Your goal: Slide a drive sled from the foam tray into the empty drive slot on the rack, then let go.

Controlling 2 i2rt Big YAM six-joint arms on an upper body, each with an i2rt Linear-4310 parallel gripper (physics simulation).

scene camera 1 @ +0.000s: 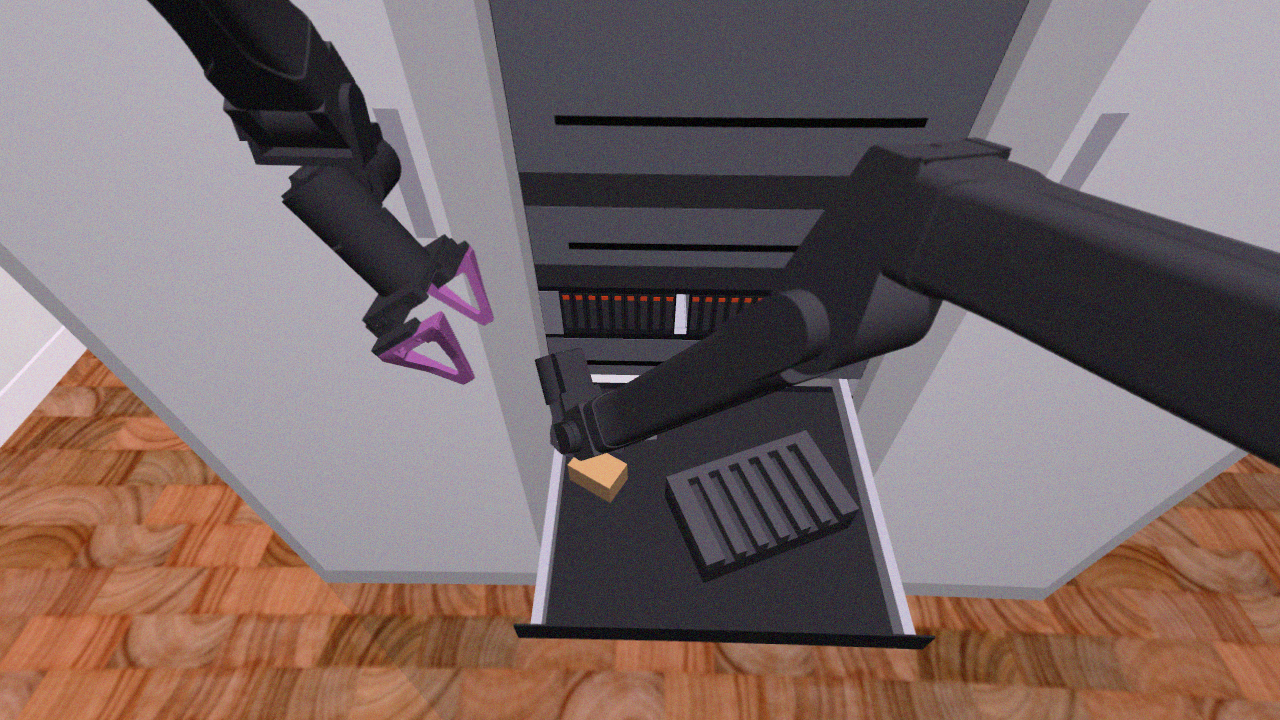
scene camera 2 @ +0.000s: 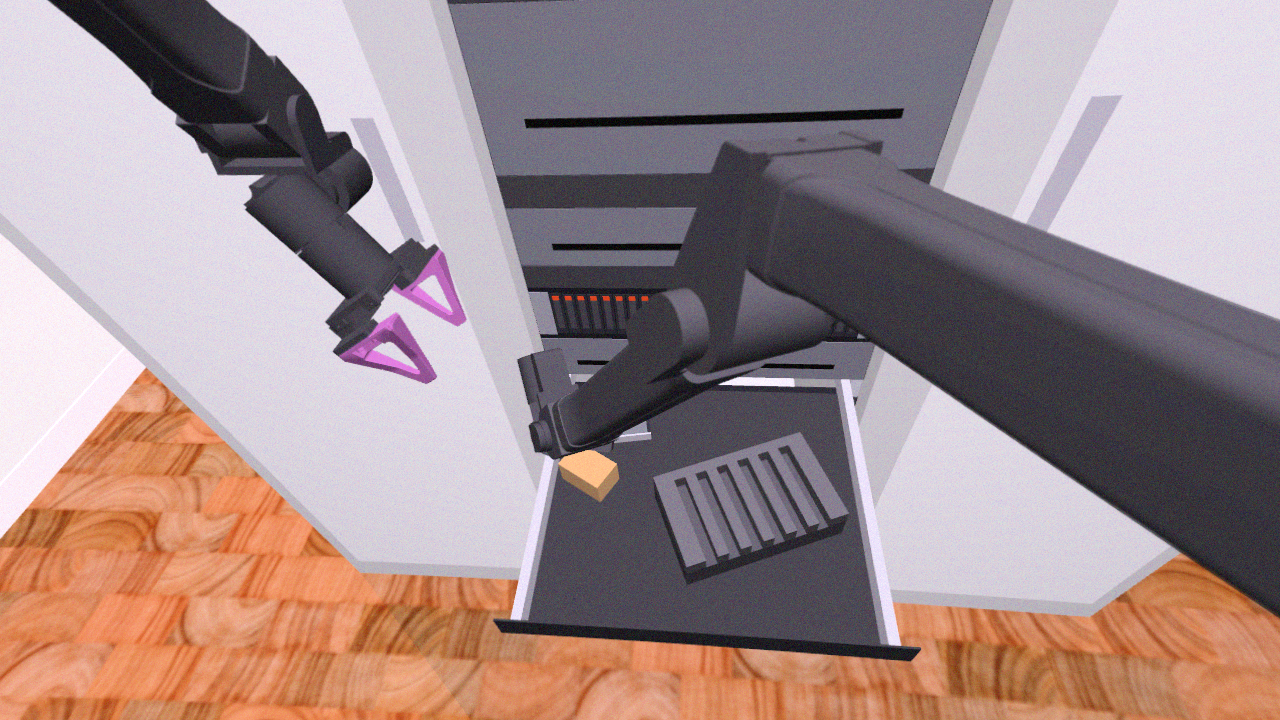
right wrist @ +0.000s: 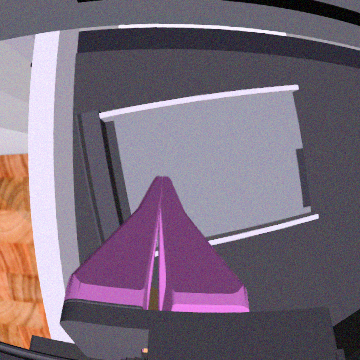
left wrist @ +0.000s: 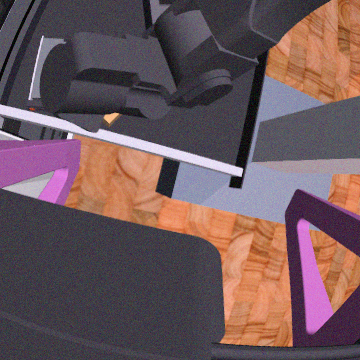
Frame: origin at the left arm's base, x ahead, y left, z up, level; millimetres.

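Seen in the pictures: left gripper, fingertip midpoint: (scene camera 1: 479,349) (scene camera 2: 448,350) (left wrist: 188,177); right gripper, fingertip midpoint: (right wrist: 161,185).
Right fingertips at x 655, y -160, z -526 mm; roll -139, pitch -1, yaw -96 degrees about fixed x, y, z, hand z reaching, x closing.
Offsets run from my right fingertips to a thing's top centre. "spot": to the spot under its first point.
A light grey plate with two white rails and a dark strip along one end, apparently a drive sled {dx +6, dy -22, dz -2 mm} (scene camera 2: 635,437) (left wrist: 47,62) (right wrist: 215,165), lies flat in the open drawer. The slotted foam tray {dx -138, dy -222, dz +36 mm} (scene camera 1: 693,522) (scene camera 2: 677,514) lies at an angle in the drawer, its visible slots empty. The rack (scene camera 1: 716,147) has a row of dark drives with orange tabs {spot: dx +72, dy -27, dz +155 mm} (scene camera 1: 617,313) (scene camera 2: 597,313), broken by a light vertical strip {spot: dx +115, dy -120, dz +115 mm} (scene camera 1: 681,313). My right gripper (right wrist: 161,185) is shut and empty, its tips over the sled. My left gripper (scene camera 1: 479,351) (scene camera 2: 445,351) (left wrist: 188,177) is open and empty, left of the drawer.
The drawer (scene camera 1: 873,501) (scene camera 2: 865,501) (left wrist: 165,151) (right wrist: 42,150) has raised pale side rails. An orange-tan block {dx -92, dy -3, dz +21 mm} (scene camera 1: 597,474) (scene camera 2: 588,472) (left wrist: 111,119) lies near its left rail, close to the right wrist. The right arm crosses in front of the rack and hides part of the drive row.
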